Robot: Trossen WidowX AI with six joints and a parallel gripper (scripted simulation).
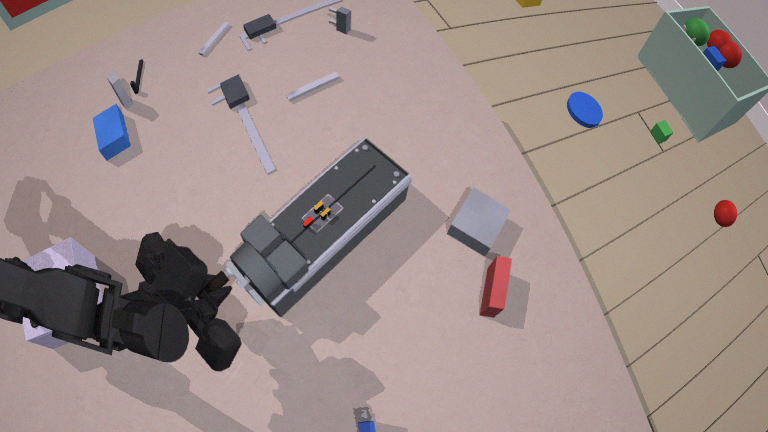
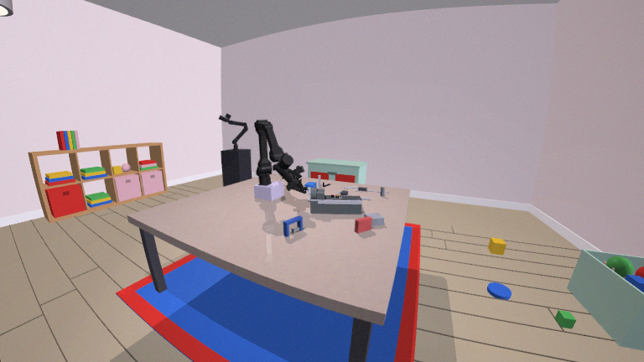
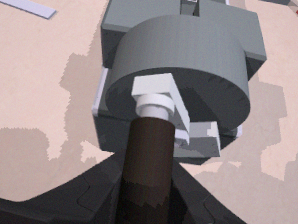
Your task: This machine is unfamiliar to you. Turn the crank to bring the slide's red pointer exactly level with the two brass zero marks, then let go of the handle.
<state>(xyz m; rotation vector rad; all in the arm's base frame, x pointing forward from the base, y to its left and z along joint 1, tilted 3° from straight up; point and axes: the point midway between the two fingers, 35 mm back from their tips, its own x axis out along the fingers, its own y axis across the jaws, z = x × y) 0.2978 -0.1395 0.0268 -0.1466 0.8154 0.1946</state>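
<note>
The dark brown crank handle is 20 mm behind my gripper tip and 20 mm above it. The rest, counted from my gripper tip: red pointer 140 mm ahead, 20 mm to the left, 10 mm below; then red block 320 mm ahead, 180 mm to the right, 70 mm below; then grey block 360 mm ahead, 80 mm to the right, 80 mm below.
</note>
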